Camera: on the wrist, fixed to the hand. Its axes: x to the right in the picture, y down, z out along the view.
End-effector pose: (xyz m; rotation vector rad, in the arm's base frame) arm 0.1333 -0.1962 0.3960 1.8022 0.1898 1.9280
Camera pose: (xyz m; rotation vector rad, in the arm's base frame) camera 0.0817 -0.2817 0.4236 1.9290 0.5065 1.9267
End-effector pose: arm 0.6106 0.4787 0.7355 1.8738 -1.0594 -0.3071
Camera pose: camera 0.5657 0.4853 0.8286 2.1371 -1.0791 -0.2203
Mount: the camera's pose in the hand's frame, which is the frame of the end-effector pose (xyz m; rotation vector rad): -0.0123 0.0992 -0.0273 0.2529 -0.0015 -0.0660
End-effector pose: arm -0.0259 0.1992 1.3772 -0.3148 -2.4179 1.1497
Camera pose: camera -0.0005 0.2753 1.3116 -0.1526 -2.2331 1.4060
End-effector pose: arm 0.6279 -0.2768 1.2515 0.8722 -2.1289 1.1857
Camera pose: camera 0.5650 -0.2098 1.2037 1.0440 -1.9624 1.4407
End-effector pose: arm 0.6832 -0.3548 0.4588 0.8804 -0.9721 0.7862
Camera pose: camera 0.6026 -0.2900 0.4654 1.1260 -0.8517 0.8639
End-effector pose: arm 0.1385 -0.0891 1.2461 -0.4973 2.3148 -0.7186
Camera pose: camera 0.1131 0.0042 1.2088 -0.4588 2.1739 -1.0258
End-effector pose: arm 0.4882 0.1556 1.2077 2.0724 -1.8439 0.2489
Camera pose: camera 0.3916 0.1684 1.2428 2.2949 -1.8211 0.4858
